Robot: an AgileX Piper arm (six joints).
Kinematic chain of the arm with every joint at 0, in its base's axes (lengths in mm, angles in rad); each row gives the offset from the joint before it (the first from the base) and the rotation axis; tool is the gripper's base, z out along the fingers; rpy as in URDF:
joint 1: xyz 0 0 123 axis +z
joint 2: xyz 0 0 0 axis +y
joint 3: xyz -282.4 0 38.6 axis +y
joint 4: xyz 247.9 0 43.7 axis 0.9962 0 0.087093
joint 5: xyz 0 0 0 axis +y
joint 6: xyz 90.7 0 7.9 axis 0.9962 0 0.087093
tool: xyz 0 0 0 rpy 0 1.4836 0
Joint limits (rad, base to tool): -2.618..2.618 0..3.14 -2.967..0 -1.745..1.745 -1.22..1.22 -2.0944..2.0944
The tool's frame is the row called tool.
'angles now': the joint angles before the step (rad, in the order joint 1, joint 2, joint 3, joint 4, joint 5, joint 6). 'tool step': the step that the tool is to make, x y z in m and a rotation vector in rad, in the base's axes. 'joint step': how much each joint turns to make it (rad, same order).
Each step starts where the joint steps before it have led.
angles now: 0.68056, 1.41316, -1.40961, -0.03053, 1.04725, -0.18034
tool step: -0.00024, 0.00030, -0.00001, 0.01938, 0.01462, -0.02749
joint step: -0.00001, 0.00000, -0.00001, 0.00489, 0.00000, 0.03398
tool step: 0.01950, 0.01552, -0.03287, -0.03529, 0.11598, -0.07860
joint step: -0.00001, 0.10772, -0.00188, -0.00247, 0.00873, 0.09181
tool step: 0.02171, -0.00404, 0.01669, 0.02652, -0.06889, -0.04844
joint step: -0.04493, 0.03765, -0.09554, -0.02340, -0.01269, 0.00449
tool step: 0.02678, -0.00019, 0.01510, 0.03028, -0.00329, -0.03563
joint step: -0.05245, 0.08300, -0.15568, 0.03339, 0.05209, -0.01932
